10 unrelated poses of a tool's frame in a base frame.
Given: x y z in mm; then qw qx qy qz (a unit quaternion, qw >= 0).
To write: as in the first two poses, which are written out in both.
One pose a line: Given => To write
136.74, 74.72, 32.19, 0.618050, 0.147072, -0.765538, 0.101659 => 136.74, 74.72, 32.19, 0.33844, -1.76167, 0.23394
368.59, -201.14, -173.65, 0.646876, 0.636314, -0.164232, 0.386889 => 368.59, -201.14, -173.65, 1.44739, -0.37357, 0.88003
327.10, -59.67, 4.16, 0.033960, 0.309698, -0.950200, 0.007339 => 327.10, -59.67, 4.16, 0.95246, -2.92228, 0.02257
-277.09, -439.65, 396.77, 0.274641, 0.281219, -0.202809, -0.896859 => -277.09, -439.65, 396.77, 0.75607, -0.54526, -2.41124
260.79, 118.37, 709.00, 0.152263, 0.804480, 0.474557, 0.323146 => 260.79, 118.37, 709.00, 2.30832, 1.36166, 0.92721
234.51, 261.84, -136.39, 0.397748, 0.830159, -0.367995, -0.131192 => 234.51, 261.84, -136.39, 2.10230, -0.93191, -0.33223
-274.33, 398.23, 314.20, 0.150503, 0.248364, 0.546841, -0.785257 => -274.33, 398.23, 314.20, 0.71334, 1.57061, -2.25538
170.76, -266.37, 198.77, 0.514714, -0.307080, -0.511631, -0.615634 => 170.76, -266.37, 198.77, -0.73791, -1.22945, -1.47937
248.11, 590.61, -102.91, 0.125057, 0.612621, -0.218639, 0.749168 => 248.11, 590.61, -102.91, 1.78499, -0.63705, 2.18285
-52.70, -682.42, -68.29, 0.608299, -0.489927, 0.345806, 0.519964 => -52.70, -682.42, -68.29, -1.13191, 0.79894, 1.20131
